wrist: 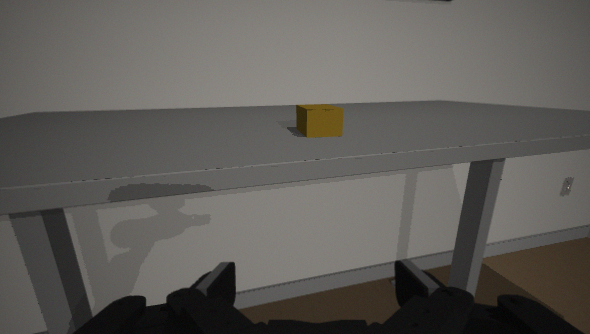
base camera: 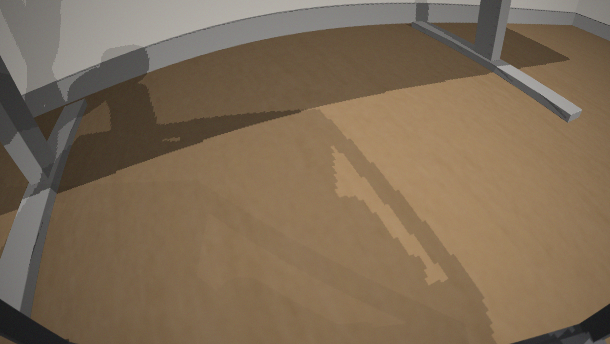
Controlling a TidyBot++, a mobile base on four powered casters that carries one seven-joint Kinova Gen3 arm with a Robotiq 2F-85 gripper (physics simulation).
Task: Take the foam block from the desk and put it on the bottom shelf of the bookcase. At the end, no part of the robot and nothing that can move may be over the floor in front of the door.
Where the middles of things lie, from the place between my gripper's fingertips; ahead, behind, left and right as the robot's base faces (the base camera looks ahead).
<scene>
Now: hand 360 mm short of the yellow foam block [wrist: 317,120] and 40 mm below it.
</scene>
